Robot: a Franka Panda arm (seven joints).
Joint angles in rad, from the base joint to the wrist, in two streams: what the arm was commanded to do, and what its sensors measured. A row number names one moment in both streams.
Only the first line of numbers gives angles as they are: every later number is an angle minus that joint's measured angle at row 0.
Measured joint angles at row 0:
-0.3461 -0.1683 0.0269 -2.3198 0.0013 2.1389 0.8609
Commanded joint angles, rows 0 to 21:
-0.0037 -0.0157 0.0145 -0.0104 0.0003 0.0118 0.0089
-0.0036 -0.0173 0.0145 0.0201 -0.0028 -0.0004 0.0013
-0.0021 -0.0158 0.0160 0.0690 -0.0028 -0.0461 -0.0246
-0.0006 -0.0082 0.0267 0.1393 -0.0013 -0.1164 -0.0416
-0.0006 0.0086 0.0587 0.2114 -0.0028 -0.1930 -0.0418
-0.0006 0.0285 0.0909 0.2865 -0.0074 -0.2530 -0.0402
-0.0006 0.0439 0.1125 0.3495 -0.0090 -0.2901 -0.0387
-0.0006 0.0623 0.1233 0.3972 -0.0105 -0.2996 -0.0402
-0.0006 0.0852 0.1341 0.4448 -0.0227 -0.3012 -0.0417
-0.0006 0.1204 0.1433 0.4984 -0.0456 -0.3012 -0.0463
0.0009 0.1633 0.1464 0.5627 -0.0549 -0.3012 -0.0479
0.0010 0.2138 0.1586 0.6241 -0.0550 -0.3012 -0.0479
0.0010 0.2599 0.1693 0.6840 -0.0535 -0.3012 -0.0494
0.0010 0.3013 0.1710 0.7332 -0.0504 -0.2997 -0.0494
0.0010 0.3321 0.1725 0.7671 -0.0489 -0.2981 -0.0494
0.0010 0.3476 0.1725 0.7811 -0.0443 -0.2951 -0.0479
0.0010 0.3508 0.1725 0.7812 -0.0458 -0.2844 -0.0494
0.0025 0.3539 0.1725 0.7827 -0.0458 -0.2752 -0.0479
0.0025 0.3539 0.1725 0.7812 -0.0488 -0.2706 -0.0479
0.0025 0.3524 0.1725 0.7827 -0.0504 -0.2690 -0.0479
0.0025 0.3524 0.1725 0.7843 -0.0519 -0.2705 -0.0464
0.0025 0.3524 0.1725 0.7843 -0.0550 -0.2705 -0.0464
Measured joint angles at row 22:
0.0083 0.3577 0.1593 0.7658 -0.0362 -0.2663 -0.0409
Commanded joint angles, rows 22 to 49:
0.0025 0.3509 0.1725 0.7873 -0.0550 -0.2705 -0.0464
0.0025 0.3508 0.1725 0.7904 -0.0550 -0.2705 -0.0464
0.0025 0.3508 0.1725 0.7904 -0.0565 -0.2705 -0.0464
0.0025 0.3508 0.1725 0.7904 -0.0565 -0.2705 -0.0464
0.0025 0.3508 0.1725 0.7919 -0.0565 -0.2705 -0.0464
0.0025 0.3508 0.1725 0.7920 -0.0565 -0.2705 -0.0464
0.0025 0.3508 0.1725 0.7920 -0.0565 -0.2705 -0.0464
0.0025 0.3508 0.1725 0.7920 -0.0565 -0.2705 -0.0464
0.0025 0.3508 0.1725 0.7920 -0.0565 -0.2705 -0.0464
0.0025 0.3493 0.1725 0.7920 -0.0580 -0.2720 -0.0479
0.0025 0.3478 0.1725 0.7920 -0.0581 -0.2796 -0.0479
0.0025 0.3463 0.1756 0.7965 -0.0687 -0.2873 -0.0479
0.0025 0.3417 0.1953 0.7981 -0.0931 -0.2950 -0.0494
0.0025 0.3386 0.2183 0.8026 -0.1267 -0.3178 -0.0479
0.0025 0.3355 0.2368 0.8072 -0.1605 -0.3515 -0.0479
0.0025 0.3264 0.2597 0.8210 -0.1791 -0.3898 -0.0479
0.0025 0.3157 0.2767 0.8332 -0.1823 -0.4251 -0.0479
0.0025 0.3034 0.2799 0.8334 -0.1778 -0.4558 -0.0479
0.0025 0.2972 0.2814 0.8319 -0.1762 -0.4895 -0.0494
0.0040 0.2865 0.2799 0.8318 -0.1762 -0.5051 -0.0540
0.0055 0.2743 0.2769 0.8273 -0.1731 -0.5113 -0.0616
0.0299 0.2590 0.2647 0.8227 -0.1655 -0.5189 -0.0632
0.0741 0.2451 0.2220 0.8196 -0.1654 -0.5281 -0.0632
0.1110 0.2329 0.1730 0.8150 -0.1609 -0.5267 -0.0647
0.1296 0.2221 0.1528 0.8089 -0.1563 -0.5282 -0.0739
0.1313 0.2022 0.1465 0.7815 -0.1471 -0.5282 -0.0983
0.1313 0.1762 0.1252 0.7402 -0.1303 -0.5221 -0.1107
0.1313 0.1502 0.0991 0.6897 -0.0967 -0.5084 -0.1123
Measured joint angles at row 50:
0.1181 0.2289 0.1619 0.8071 -0.1526 -0.5195 -0.0741
